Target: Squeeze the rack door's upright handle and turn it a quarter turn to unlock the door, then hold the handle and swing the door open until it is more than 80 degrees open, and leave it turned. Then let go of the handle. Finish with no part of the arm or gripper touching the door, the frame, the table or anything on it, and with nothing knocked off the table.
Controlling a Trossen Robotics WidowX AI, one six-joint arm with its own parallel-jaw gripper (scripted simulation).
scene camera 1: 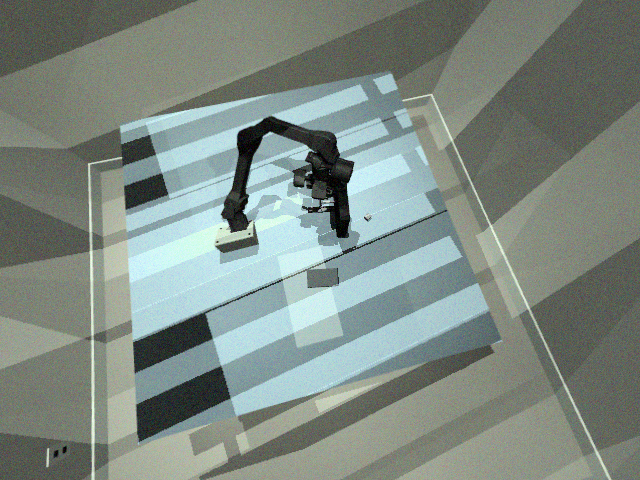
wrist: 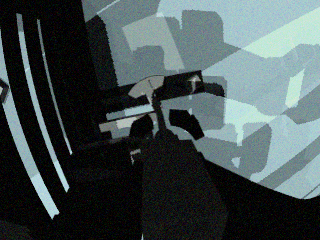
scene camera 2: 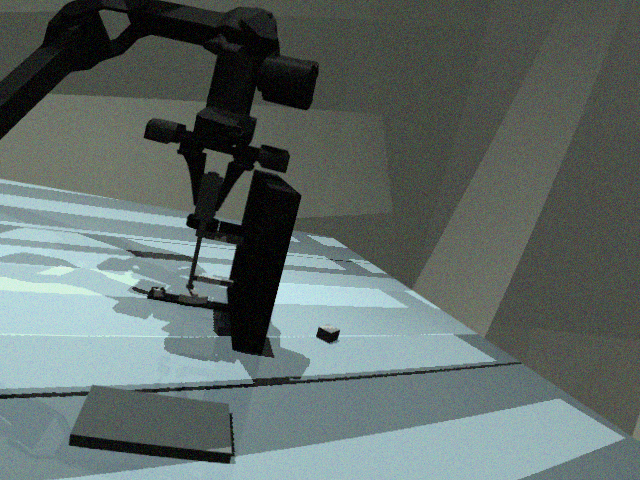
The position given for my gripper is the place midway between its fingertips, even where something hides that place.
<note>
In view: my gripper [scene camera 2: 206, 208].
My gripper is seen too in scene camera 1 [scene camera 1: 320, 191] and in the wrist view [wrist: 170, 169].
</note>
